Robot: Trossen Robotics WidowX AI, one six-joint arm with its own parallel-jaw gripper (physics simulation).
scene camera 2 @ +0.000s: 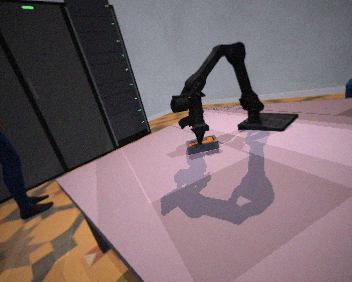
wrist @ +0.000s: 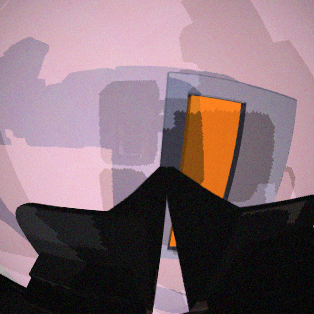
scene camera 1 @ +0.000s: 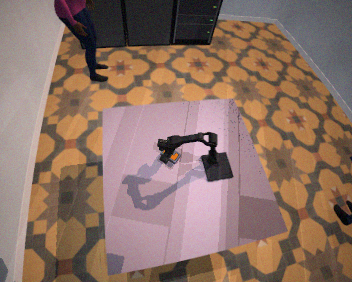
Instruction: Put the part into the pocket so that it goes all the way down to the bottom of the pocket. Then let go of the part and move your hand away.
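Frame: origin at the arm's base, x up, y left, z back, level; centimetres.
Seen in the pictures: gripper, between the fingertips: (scene camera 2: 200,144) (wrist: 165,173) (scene camera 1: 166,156); arm's base, origin of its link: (scene camera 2: 253,121) (scene camera 1: 211,160).
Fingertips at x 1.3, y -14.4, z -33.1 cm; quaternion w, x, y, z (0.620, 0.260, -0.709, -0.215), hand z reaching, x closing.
Offsets run from my fingertips to a thing's top centre. Level surfaces: height alone.
The orange part @(dy -1.6, dx -0.1, dz +3.7 cm) (scene camera 1: 174,156) (scene camera 2: 202,142) (wrist: 215,145) lies inside the pocket of the grey block @(dy -1.5, dx +0.0, dz +3.9 cm) (scene camera 1: 173,163) (scene camera 2: 204,149) (wrist: 281,112). In the wrist view its top looks about level with the block's rim or a little below it, with a thin dark gap along its right side. Whether it touches the pocket's bottom cannot be seen. My gripper (scene camera 1: 165,159) (scene camera 2: 200,142) (wrist: 165,173) is shut and empty, its fingertips together, pointing down at the block. The fingers hide the near part of the block and of the orange part in the wrist view.
The block stands on the pink table @(dx -3.6 cm) (scene camera 1: 140,245) (scene camera 2: 240,250). The arm's black base plate (scene camera 1: 220,172) (scene camera 2: 280,121) is on the same table, to the right of the block in both scene views. A person (scene camera 1: 88,40) and dark cabinets (scene camera 1: 150,22) (scene camera 2: 40,75) stand beyond the table.
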